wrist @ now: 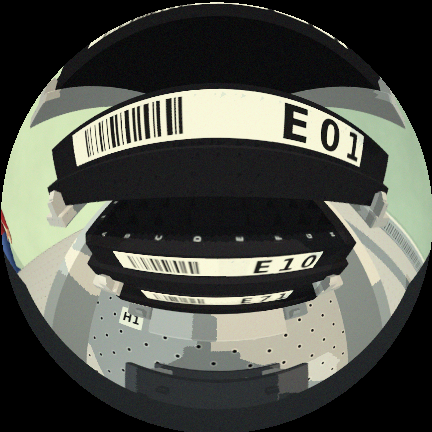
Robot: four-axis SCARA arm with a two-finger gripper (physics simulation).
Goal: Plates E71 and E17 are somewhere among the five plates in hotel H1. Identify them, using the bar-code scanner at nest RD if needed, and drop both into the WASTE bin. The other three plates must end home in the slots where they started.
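Frame: origin at the arm's base, x ahead, y left, z up, level; metres.
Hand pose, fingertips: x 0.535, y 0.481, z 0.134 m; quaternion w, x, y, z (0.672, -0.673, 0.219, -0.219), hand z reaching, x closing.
Each offset is from my fingertips to the top centre of the thing. "*": to the spot under its first point.
Plate E71 {dx -0.014, dy -0.019, dz -0.003 m} (218,301) is the lowest labelled plate in hotel H1, close under plate E10 {dx -0.013, dy -0.019, dz +0.017 m} (230,265), which hides its top. My gripper (218,292) is shut on plate E71. Its pale arms show along both sides and its fingertips are hidden. E71's underside looks slightly above its lower brackets (142,312) (295,312). E10 rests on its own brackets (107,284) (328,285). Plate E01 {dx -0.013, dy -0.019, dz +0.046 m} (220,115) rests on brackets above, large in the view. Another black plate {dx -0.013, dy -0.019, dz +0.074 m} (220,50) is above E01; its label does not show. The bin and nest RD do not show.
The H1 tag {dx -0.125, dy -0.006, dz -0.120 m} (132,318) is on the perforated surface below the plates. A dark stepped block {* dx -0.081, dy -0.110, dz -0.061 m} (215,390) lies low in the view. A ribbed strip {* dx +0.469, dy -0.399, dz -0.098 m} (402,240) runs along the right. A small red and blue thing shows at the left edge.
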